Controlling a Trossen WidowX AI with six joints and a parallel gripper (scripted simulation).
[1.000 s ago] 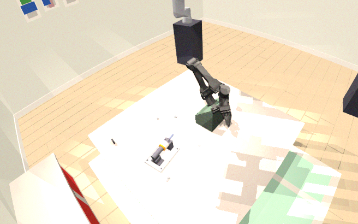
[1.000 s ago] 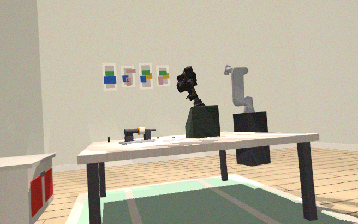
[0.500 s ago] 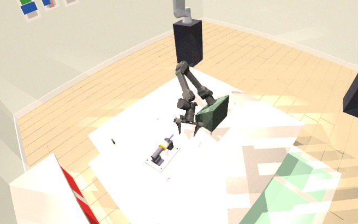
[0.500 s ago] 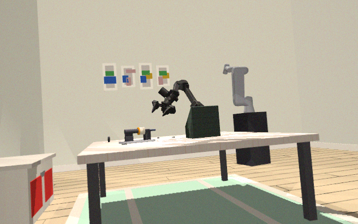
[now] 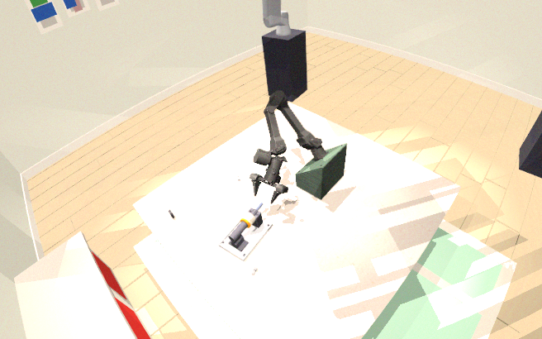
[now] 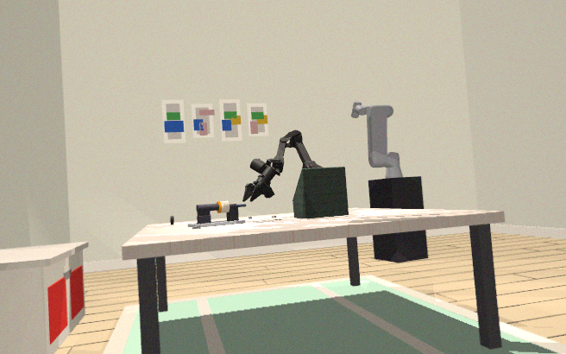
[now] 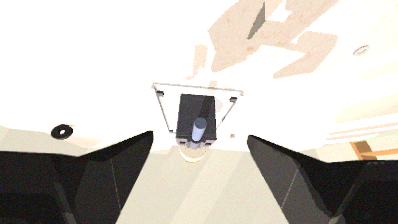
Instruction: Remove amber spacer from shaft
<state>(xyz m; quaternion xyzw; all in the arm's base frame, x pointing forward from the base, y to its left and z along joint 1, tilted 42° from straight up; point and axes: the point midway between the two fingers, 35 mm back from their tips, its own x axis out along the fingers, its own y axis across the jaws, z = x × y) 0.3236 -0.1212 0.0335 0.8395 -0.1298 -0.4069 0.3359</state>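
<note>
The blue-grey shaft lies 100 mm ahead of my gripper tip and 20 mm below it. Round my gripper tip: white spacer (110 mm ahead, 20 mm below); amber spacer (140 mm ahead, 20 mm below); small dark ring (290 mm ahead, 390 mm to the right, 70 mm below).
</note>
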